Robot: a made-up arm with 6 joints. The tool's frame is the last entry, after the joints. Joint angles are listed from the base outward. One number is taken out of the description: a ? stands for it. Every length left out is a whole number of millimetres.
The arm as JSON. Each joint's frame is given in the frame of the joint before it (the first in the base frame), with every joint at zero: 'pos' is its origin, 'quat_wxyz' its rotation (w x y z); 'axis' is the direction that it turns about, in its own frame. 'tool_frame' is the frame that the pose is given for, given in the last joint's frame.
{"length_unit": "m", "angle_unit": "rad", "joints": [
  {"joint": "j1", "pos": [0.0, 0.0, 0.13], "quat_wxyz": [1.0, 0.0, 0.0, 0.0], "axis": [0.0, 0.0, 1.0]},
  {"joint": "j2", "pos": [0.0, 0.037, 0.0], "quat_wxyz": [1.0, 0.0, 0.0, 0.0], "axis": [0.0, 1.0, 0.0]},
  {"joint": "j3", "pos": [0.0, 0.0, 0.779], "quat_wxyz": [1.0, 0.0, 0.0, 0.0], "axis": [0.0, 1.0, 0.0]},
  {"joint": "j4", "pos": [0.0, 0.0, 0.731], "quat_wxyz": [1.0, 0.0, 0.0, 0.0], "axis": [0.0, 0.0, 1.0]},
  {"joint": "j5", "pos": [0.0, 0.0, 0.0], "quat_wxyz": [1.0, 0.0, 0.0, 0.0], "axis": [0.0, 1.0, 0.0]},
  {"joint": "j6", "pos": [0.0, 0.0, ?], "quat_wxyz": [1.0, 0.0, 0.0, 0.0], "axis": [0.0, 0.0, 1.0]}
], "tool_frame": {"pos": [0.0, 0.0, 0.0], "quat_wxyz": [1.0, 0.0, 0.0, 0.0]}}
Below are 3 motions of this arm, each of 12 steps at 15 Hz.
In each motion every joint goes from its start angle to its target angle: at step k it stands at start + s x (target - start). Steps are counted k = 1, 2, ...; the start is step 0. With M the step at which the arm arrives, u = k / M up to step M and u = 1 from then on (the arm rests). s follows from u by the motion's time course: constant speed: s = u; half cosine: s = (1 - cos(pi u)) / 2; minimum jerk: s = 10 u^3 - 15 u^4 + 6 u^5.
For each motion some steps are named. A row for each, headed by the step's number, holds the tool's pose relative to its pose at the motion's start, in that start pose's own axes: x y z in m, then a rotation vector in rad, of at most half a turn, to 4 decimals.
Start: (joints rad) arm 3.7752 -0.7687 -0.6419 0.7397 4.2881 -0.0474
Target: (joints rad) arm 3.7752 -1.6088 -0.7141 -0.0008 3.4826 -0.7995
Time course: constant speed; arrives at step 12
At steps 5, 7, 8, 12:
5: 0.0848 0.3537 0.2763 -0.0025 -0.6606 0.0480
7: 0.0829 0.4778 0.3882 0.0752 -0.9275 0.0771
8: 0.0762 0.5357 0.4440 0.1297 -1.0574 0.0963
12: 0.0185 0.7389 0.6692 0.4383 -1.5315 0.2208

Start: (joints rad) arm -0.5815 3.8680 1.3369 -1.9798 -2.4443 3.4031
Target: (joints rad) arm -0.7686 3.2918 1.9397 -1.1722 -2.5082 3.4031
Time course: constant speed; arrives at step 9
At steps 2, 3, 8, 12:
2: 0.0577 0.0325 0.0994 -0.0807 0.0742 -0.1269
3: 0.0869 0.0423 0.1487 -0.1221 0.1119 -0.1892
8: 0.2295 0.0265 0.3815 -0.3412 0.3024 -0.4892
12: 0.2561 0.0105 0.4235 -0.3878 0.3403 -0.5469

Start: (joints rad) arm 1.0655 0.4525 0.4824 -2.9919 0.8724 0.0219
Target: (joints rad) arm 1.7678 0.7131 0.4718 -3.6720 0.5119 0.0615
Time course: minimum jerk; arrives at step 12
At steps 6, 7, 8, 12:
6: -0.1625 -0.3983 -0.1811 0.3057 -0.3061 0.1256
7: -0.1744 -0.5349 -0.2498 0.4156 -0.3781 0.1576
8: -0.1683 -0.6583 -0.3152 0.5186 -0.4317 0.1825
12: -0.1279 -0.8455 -0.4221 0.6840 -0.4929 0.2126

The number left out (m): 0.193
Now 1 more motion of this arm.
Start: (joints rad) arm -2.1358 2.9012 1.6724 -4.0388 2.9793 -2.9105
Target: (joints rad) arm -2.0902 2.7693 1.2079 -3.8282 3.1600 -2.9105
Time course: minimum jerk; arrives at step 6
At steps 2, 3, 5, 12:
2: 0.0129 -0.0579 0.0327 -0.1179 -0.0862 -0.0564
3: 0.0289 -0.1330 0.0892 -0.2811 -0.2128 -0.1253
5: 0.0501 -0.2369 0.2037 -0.5415 -0.4324 -0.2130
12: 0.0515 -0.2439 0.2136 -0.5613 -0.4501 -0.2185

